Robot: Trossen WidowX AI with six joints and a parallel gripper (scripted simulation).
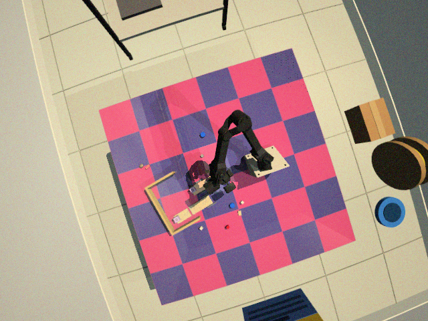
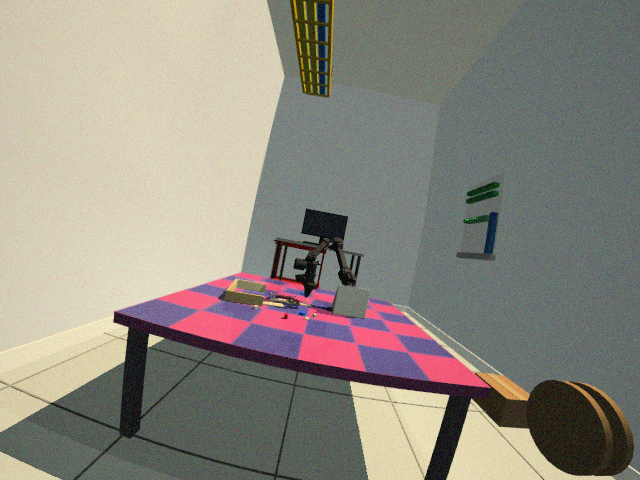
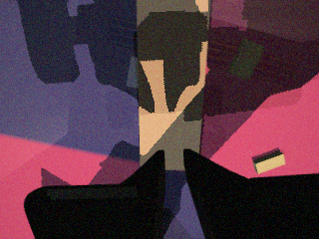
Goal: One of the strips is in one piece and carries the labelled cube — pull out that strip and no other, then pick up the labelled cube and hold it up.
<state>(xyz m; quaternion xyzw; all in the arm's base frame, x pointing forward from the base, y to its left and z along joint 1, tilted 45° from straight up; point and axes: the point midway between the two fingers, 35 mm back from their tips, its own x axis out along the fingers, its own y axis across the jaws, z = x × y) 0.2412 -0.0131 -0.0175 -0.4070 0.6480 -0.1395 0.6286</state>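
The strip lies 80 mm ahead of my gripper tip, 30 mm to the left of it and 40 mm below it. From my gripper tip the other things lie so: red piece (30 mm ahead, 320 mm to the left, 30 mm below).
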